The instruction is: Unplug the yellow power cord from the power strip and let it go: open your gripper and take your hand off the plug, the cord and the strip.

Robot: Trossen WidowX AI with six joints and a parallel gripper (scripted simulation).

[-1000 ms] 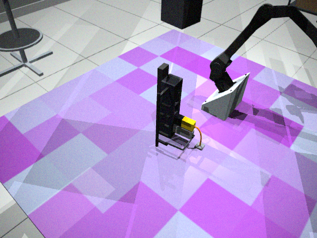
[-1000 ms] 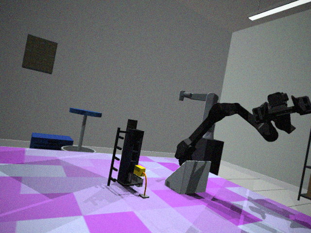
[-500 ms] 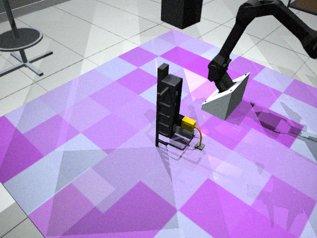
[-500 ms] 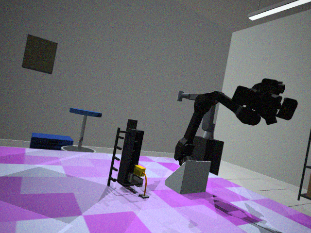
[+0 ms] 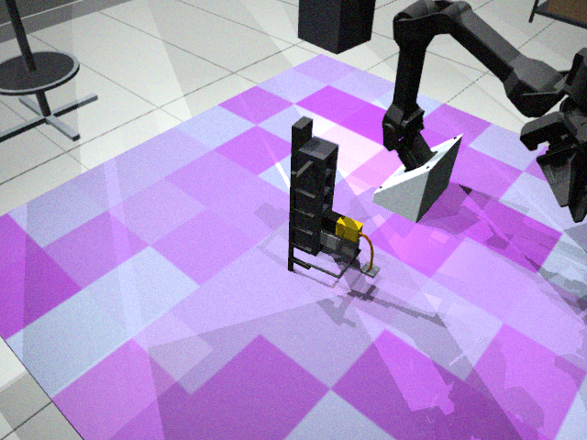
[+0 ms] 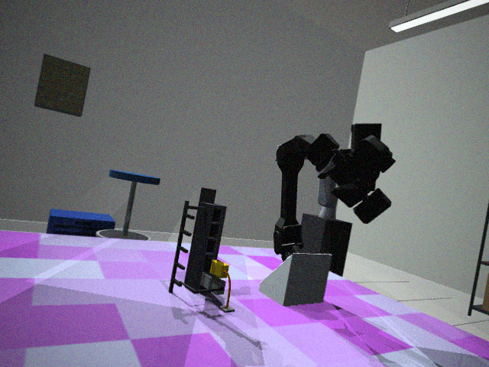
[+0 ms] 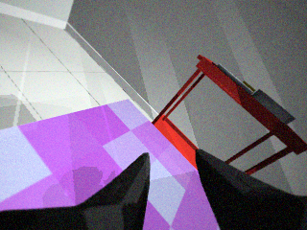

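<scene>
Now: gripper tip 1 cm short of the plug, 36 cm to the left of it and 25 cm above it.
</scene>
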